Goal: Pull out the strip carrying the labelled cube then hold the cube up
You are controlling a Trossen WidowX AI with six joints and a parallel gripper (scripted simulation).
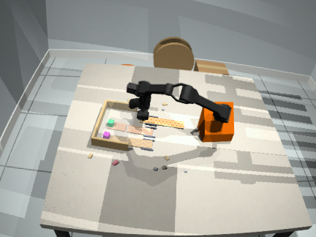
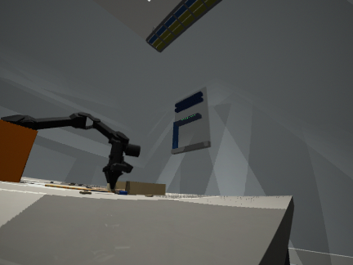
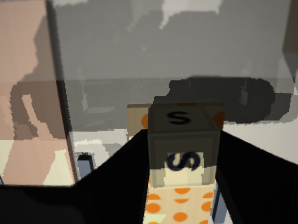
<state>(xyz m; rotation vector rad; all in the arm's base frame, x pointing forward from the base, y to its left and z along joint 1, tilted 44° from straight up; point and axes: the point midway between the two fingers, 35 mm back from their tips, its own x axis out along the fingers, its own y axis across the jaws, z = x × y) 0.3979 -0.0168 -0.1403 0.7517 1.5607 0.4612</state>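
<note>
Now: the blue disc 110 mm to the right of my gripper tip and 10 mm below it. Also, from my gripper tip: cream labelled cube (10 mm above).
</note>
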